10 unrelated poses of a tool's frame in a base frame.
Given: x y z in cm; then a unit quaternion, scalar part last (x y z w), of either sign.
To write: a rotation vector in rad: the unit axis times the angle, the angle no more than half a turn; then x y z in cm. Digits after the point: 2 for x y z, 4 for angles.
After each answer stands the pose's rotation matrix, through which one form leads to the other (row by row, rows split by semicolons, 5 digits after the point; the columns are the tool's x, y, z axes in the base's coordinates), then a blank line. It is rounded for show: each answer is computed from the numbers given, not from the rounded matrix.
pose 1, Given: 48.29, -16.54, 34.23, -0.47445, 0.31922, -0.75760, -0.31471
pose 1, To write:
1.2503, -0.8412, 1.9964, 48.29, -16.54, 34.23
-0.35171 -0.77975 0.51796; 0.17394 -0.59811 -0.78231; 0.91981 -0.18505 0.34599

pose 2, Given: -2.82, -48.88, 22.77, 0.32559, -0.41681, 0.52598, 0.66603
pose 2, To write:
0.7350, -0.9409, 1.1873, -2.82, -48.88, 22.77
0.09922 -0.97206 -0.21271; 0.42922 0.23466 -0.87218; 0.89773 -0.00476 0.44052

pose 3, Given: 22.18, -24.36, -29.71, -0.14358, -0.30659, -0.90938, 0.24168
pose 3, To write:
-0.3926, -0.8384, -2.4867, 22.18, -24.36, -29.71
-0.84195 0.52760 0.11294; -0.35152 -0.69518 0.62702; 0.40933 0.48822 0.77077

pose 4, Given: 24.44, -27.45, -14.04, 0.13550, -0.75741, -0.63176, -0.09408
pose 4, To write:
-0.4019, 2.2467, 1.8740, 24.44, -27.45, -14.04
-0.94558 -0.32413 -0.02869; -0.08639 0.16504 0.98250; -0.31372 0.93151 -0.18406

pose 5, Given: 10.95, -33.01, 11.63, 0.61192, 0.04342, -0.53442, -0.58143
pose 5, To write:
-1.4295, -0.1014, 1.2484, 10.95, -33.01, 11.63
0.42502 -0.56832 -0.70454; 0.67460 -0.32011 0.66517; -0.60356 -0.75799 0.24733

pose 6, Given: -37.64, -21.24, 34.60, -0.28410, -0.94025, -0.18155, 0.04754
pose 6, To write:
-0.8665, -2.8677, -0.5537, -37.64, -21.24, 34.60
-0.83405 0.55151 0.01376; 0.51699 0.77265 0.36842; 0.19256 0.31439 -0.92956

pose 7, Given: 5.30, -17.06, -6.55, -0.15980, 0.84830, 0.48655, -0.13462
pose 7, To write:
0.4631, -2.4583, -1.4100, 5.30, -17.06, -6.55
-0.91268 -0.14012 -0.38390; -0.40211 0.47547 0.78245; 0.07289 0.86850 -0.49029

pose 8, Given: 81.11, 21.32, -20.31, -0.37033, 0.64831, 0.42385, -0.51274
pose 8, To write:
0.8907, -1.5592, -1.0194, 81.11, 21.32, -20.31
-0.19991 -0.04553 -0.97876; -0.91483 0.36641 0.16981; 0.35090 0.92934 -0.11490

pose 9, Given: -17.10, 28.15, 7.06, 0.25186, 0.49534, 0.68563, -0.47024
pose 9, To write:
-0.6171, -1.2137, -1.6800, -17.10, 28.15, 7.06
-0.43089 0.89433 -0.12049; -0.39530 -0.06703 0.91610; 0.81122 0.44237 0.38242

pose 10, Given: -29.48, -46.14, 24.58, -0.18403, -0.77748, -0.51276, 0.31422
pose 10, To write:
-0.4851, -2.0493, -1.3515, -29.48, -46.14, 24.58
-0.73480 0.60840 -0.29987; -0.03608 0.40642 0.91297; 0.67733 0.68167 -0.27669

